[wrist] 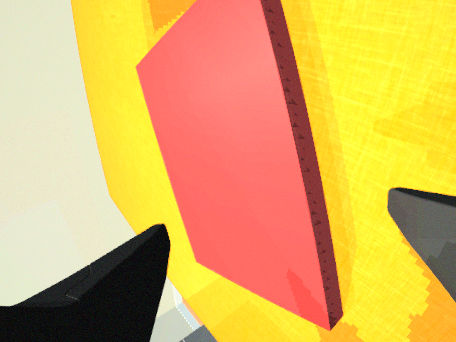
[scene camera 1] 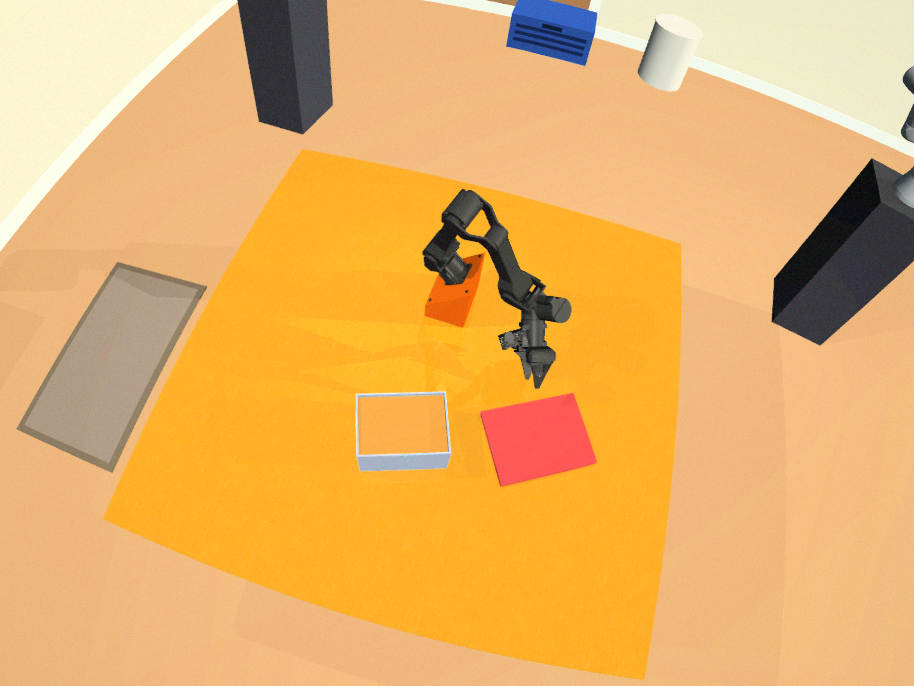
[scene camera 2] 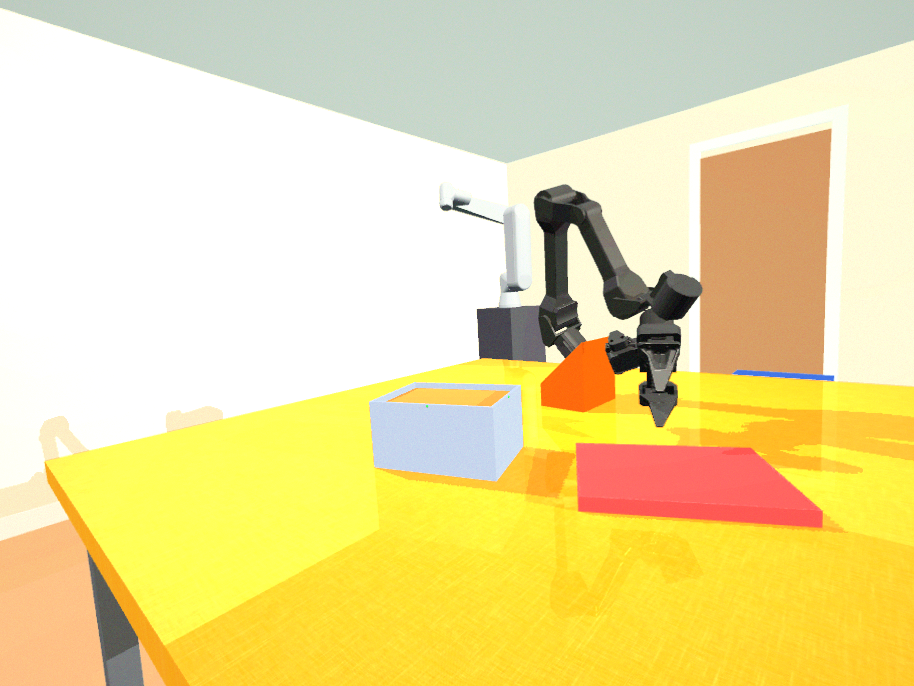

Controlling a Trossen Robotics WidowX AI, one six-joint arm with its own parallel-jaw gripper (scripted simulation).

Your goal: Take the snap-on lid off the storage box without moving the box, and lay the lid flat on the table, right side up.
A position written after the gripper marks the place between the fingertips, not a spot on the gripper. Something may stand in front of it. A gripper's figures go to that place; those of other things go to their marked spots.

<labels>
The gripper (scene camera 2: pixel 659 410): 76 cm from the lens. A pale blue storage box (scene camera 2: pixel 465 430): 64 cm from the lens. A red lid (scene camera 2: pixel 731 484): 64 cm from the lens.
</labels>
